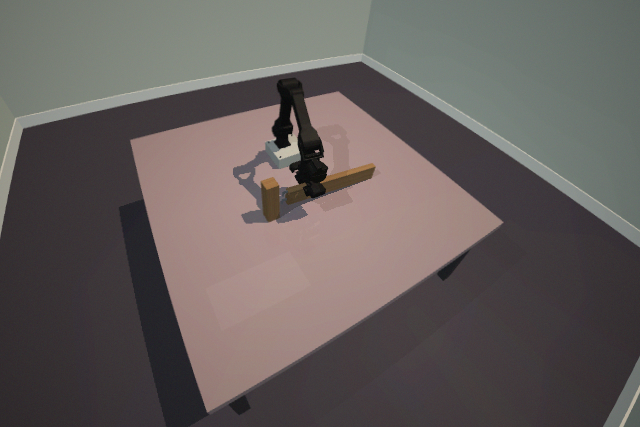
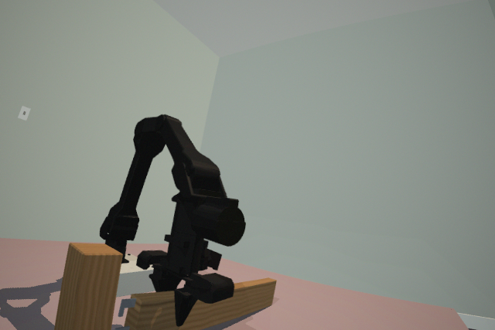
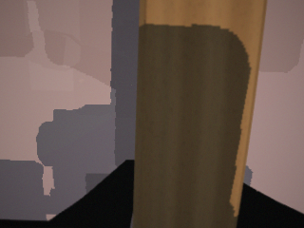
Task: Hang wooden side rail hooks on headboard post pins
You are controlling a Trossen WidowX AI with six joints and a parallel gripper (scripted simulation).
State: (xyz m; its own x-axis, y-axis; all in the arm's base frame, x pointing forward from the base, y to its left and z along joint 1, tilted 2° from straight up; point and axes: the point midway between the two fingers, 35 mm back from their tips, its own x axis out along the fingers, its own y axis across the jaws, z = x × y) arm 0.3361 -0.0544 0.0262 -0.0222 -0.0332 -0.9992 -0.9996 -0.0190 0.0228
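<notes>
Right now my gripper tip is 150 mm to the left of the wooden headboard post, 40 mm below it and 10 mm short of it.
</notes>
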